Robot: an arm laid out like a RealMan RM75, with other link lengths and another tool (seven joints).
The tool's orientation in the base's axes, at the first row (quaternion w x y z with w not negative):
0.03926 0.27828 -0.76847 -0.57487
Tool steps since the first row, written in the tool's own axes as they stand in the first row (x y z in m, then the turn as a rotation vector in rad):
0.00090 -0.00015 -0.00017 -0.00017 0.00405 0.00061
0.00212 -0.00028 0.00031 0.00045 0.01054 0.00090
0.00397 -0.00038 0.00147 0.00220 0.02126 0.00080
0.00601 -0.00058 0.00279 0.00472 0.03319 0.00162
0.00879 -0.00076 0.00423 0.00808 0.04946 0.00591
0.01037 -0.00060 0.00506 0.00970 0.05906 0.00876
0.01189 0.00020 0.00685 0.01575 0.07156 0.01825
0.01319 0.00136 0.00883 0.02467 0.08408 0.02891
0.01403 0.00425 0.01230 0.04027 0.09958 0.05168
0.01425 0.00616 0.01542 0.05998 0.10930 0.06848
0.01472 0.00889 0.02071 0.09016 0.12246 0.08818
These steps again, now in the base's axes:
-0.00064 -0.00060 -0.00031 -0.00164 0.00135 0.00351
-0.00180 -0.00079 -0.00091 -0.00475 0.00250 0.00912
-0.00376 -0.00068 -0.00187 -0.01029 0.00356 0.01841
-0.00590 -0.00054 -0.00302 -0.01729 0.00528 0.02828
-0.00872 -0.00065 -0.00439 -0.02797 0.01038 0.04070
-0.01043 -0.00065 -0.00494 -0.03409 0.01384 0.04801
-0.01269 0.00032 -0.00521 -0.04758 0.02146 0.05457
-0.01498 0.00162 -0.00516 -0.06393 0.02873 0.06001
-0.01812 0.00475 -0.00393 -0.09166 0.04383 0.06234
-0.02022 0.00768 -0.00330 -0.11836 0.05078 0.06038
-0.02367 0.01252 -0.00273 -0.15630 0.05591 0.05784

